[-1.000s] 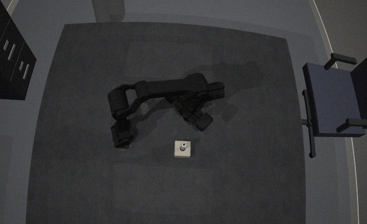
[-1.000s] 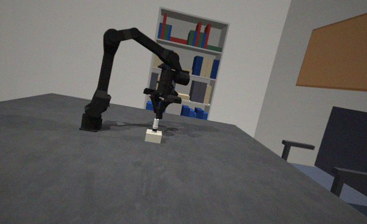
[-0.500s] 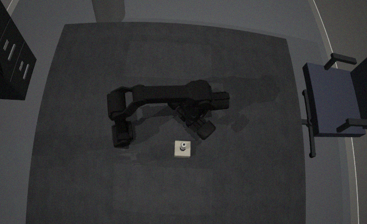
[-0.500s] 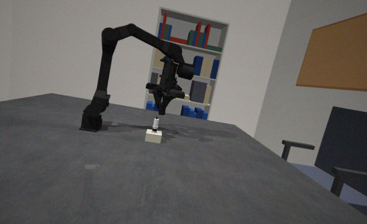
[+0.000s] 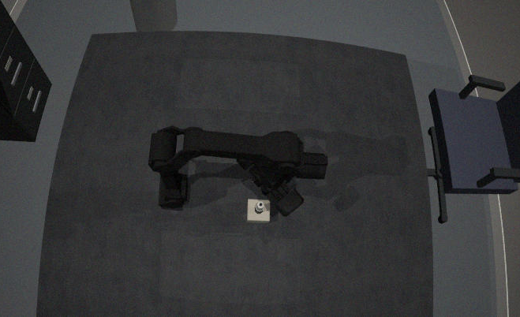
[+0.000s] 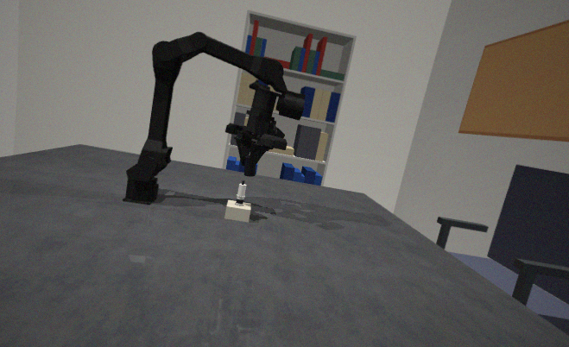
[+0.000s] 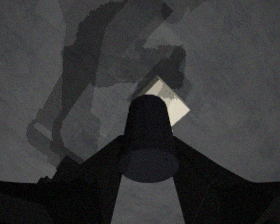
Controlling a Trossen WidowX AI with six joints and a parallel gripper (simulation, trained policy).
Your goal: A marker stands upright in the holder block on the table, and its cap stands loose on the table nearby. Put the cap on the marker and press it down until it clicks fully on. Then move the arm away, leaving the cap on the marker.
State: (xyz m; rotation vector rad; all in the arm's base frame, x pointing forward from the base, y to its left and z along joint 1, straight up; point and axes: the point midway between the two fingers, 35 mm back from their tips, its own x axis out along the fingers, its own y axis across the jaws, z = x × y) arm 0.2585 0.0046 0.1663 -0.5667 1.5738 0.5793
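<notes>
Now: the white marker 3 cm to the right of my gripper tip and 6 cm below it. From my gripper tip the other things lie so: holder block 3 cm to the right, 12 cm below; marker cap 1 cm ahead, 1 cm to the left.
</notes>
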